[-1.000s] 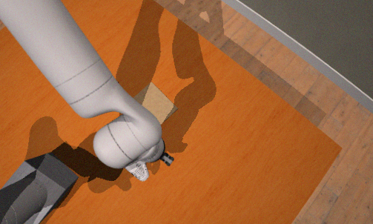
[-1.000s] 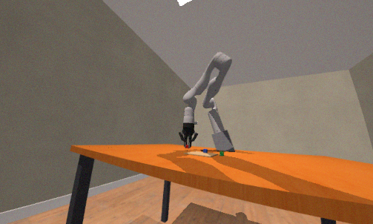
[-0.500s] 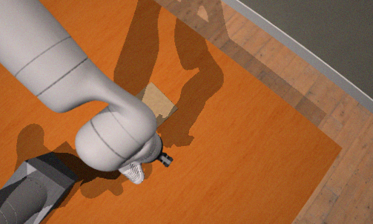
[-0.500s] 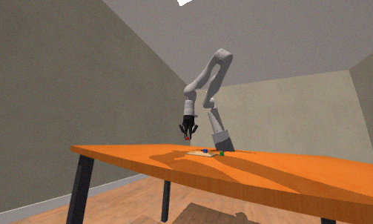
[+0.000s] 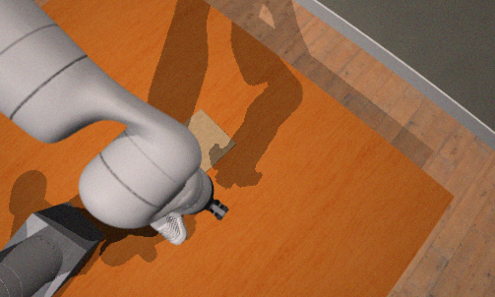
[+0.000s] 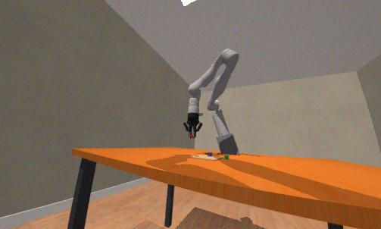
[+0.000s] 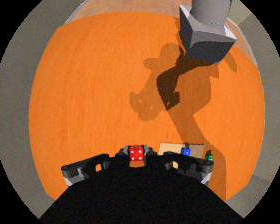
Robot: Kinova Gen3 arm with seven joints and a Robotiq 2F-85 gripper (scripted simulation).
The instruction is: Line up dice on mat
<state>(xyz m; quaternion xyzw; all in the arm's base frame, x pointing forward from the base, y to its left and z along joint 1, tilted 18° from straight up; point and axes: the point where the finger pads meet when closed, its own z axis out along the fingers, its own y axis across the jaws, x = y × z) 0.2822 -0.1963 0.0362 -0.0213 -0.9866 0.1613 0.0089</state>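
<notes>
Right now my hand is 100 mm short of the tan mat, 110 mm to the right of it and 120 mm above it. Round my hand: green die: 90 mm ahead, 210 mm to the left, 110 mm below; then blue die: 50 mm ahead, 120 mm to the left, 100 mm below; then red die: 10 mm below.
</notes>
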